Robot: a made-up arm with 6 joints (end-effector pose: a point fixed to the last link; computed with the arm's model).
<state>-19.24 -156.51 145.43 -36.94 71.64 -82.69</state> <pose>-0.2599 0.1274 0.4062 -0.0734 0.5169 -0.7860 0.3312</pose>
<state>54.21 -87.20 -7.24 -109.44 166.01 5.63</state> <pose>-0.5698 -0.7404 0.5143 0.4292 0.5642 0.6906 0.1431</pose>
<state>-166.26 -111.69 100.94 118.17 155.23 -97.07</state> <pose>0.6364 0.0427 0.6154 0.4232 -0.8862 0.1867 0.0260</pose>
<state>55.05 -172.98 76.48 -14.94 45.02 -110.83</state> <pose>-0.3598 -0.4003 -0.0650 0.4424 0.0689 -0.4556 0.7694</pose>
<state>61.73 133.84 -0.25 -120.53 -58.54 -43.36</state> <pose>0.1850 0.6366 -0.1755 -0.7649 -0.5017 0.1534 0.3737</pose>
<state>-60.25 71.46 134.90 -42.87 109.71 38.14</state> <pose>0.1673 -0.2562 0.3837 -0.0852 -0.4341 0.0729 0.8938</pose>
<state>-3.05 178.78 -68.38 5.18 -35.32 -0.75</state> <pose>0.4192 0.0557 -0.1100 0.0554 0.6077 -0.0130 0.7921</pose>
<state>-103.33 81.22 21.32 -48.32 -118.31 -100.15</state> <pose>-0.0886 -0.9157 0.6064 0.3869 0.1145 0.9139 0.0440</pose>
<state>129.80 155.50 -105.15 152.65 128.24 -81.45</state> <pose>-0.3697 0.2713 0.2735 0.0632 0.6519 -0.6906 0.3068</pose>
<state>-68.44 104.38 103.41 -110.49 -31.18 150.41</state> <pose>0.2623 -0.2830 0.0090 -0.7752 -0.4850 -0.3163 0.2525</pose>
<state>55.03 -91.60 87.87 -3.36 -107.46 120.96</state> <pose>-0.4572 -0.5486 0.8211 -0.4681 -0.6794 0.5638 0.0379</pose>
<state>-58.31 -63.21 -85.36 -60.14 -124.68 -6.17</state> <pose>-0.2613 0.6427 0.5054 0.1680 0.5794 0.0791 0.7936</pose>
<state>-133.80 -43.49 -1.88 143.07 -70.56 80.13</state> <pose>0.4515 0.4241 1.2430 -0.3172 -0.1195 0.7502 0.5678</pose>
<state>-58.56 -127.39 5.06 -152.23 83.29 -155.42</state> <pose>-0.3547 0.6808 -0.1065 0.6881 0.6550 -0.2792 0.1398</pose>
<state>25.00 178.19 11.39 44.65 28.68 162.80</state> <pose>-0.1124 0.0102 -0.4958 -0.9502 0.0349 0.3067 0.0423</pose>
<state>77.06 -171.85 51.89 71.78 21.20 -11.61</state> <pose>-0.1906 -0.4604 -0.3023 0.0343 -0.8262 0.4491 0.3383</pose>
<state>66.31 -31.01 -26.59 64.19 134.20 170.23</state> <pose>-0.3600 -0.5117 1.2392 -0.0879 -0.7398 -0.6114 0.2668</pose>
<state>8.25 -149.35 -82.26 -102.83 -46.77 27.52</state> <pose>-0.0419 0.1488 -0.2351 -0.7017 0.5326 0.1136 0.4594</pose>
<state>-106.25 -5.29 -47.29 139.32 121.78 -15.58</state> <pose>0.2133 0.3638 1.2665 -0.5179 0.8048 -0.2276 0.1794</pose>
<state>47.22 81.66 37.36 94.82 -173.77 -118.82</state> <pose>0.4997 0.6362 0.4750 0.3584 0.3666 -0.8489 0.1287</pose>
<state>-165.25 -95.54 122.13 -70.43 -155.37 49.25</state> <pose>0.4620 0.0367 0.7324 -0.5326 0.7691 -0.2943 0.1955</pose>
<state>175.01 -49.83 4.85 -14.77 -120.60 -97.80</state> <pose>0.7441 -0.1765 1.0845 0.7355 0.6582 -0.0017 0.1606</pose>
